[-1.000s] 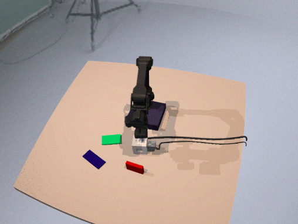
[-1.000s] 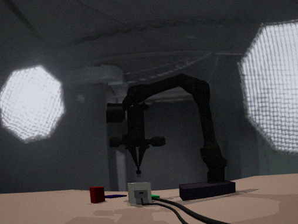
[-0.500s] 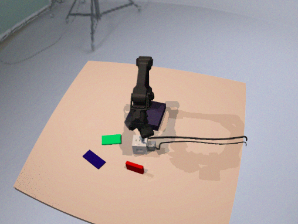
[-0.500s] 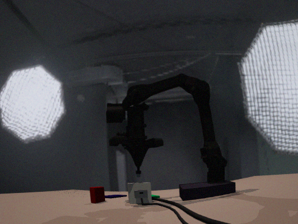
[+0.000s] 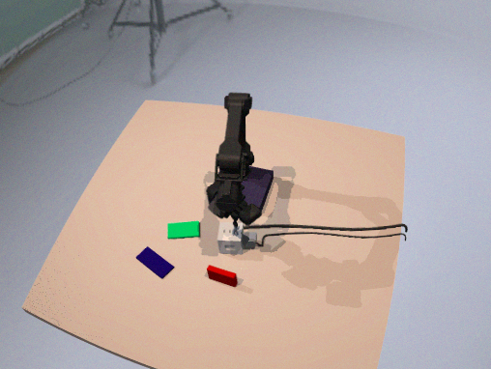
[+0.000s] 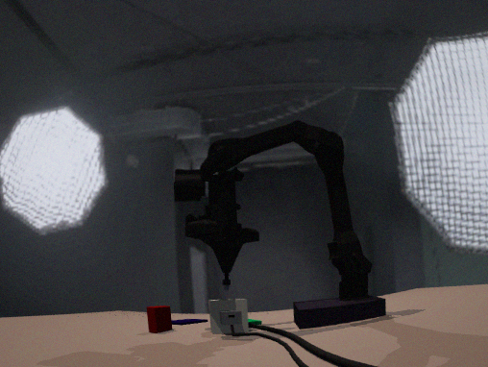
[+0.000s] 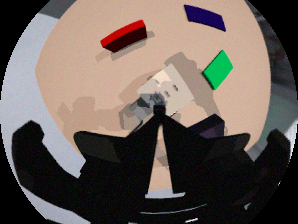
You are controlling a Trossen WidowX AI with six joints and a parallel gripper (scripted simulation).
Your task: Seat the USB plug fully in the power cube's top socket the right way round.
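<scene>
My gripper tip is now 20 mm above the dark USB plug. The rest, counted from my gripper tip: flat blue block 170 mm ahead, 250 mm to the right, 130 mm below; green block 210 mm to the right, 130 mm below; red block 160 mm ahead, 110 mm below.
</scene>
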